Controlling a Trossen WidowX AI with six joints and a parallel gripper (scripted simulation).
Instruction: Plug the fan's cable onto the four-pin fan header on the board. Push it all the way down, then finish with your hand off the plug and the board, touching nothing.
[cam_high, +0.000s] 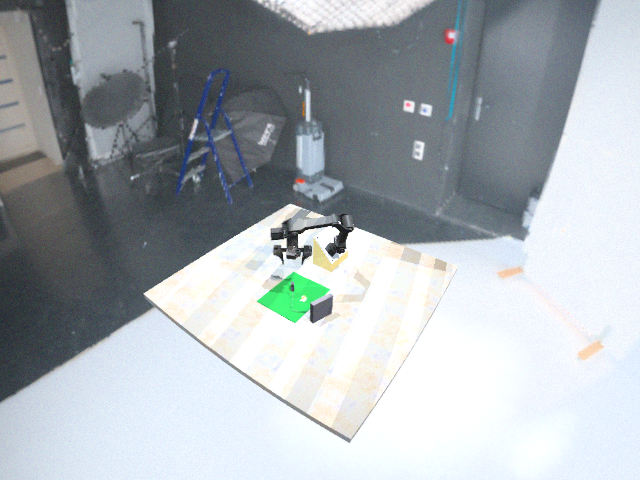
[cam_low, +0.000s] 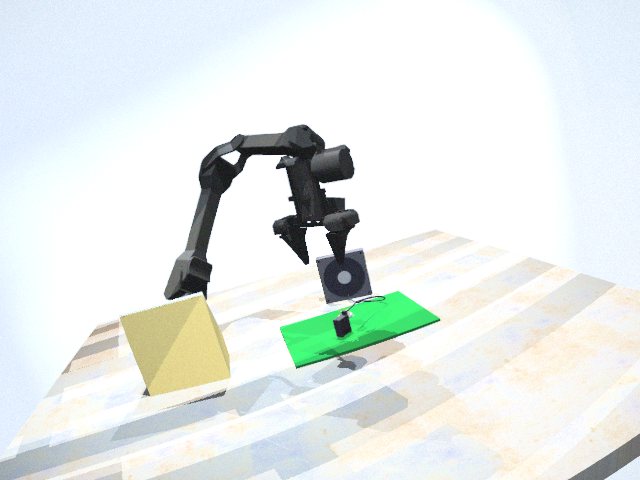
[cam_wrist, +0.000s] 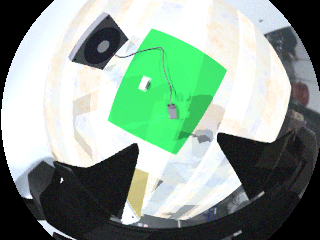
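The dark fan plug lies 140 mm below my gripper tip and 10 mm ahead of it. Round my gripper tip: black fan: 210 mm to the left, 100 mm below, 100 mm ahead; green board: 170 mm below, 40 mm ahead, 30 mm to the left.
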